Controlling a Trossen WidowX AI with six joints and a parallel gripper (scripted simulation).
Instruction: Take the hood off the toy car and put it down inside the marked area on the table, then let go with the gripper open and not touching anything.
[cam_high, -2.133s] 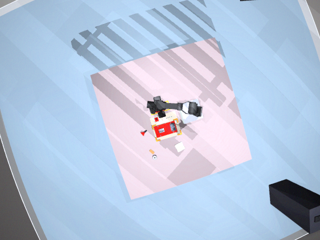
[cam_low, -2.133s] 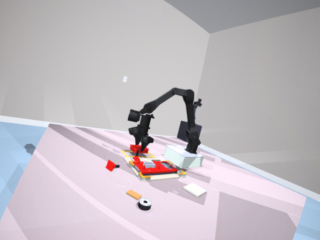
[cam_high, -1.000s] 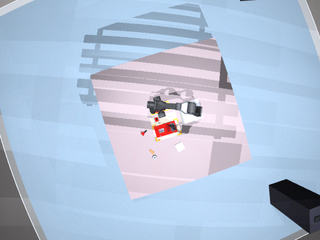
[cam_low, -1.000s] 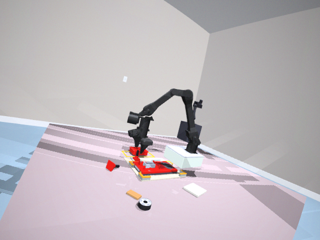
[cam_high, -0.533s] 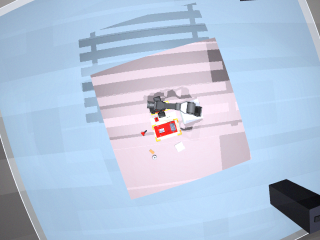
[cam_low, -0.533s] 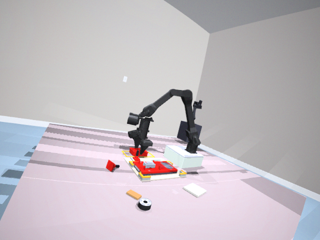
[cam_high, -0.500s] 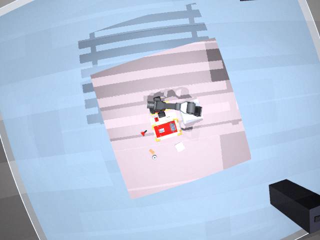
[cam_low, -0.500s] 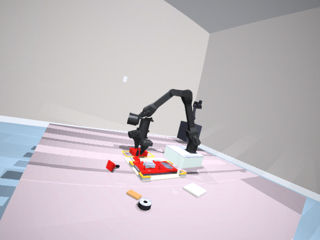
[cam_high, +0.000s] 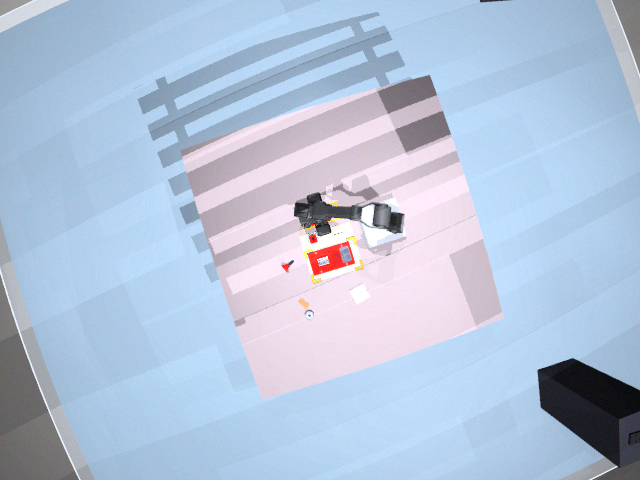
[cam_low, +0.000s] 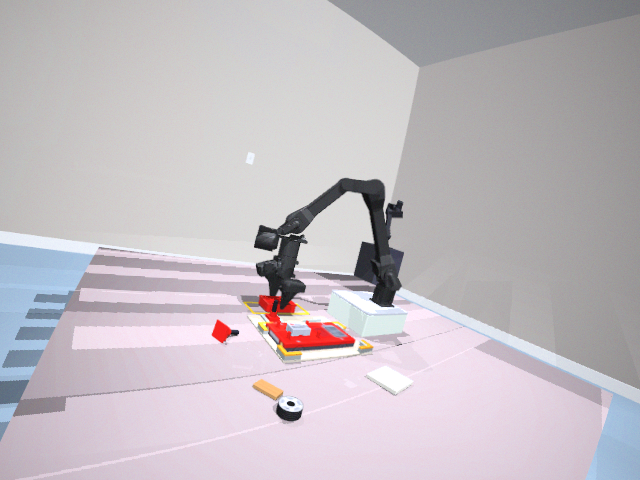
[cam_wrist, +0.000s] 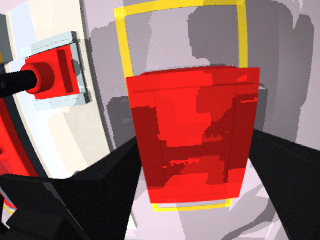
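Now: the red hood 1 cm above my gripper tip. Also, from my gripper tip: black wheel (14 cm ahead, 45 cm to the left); then white tile (12 cm behind, 40 cm to the left, 1 cm below); then block (15 cm ahead, 39 cm to the left, 1 cm below).
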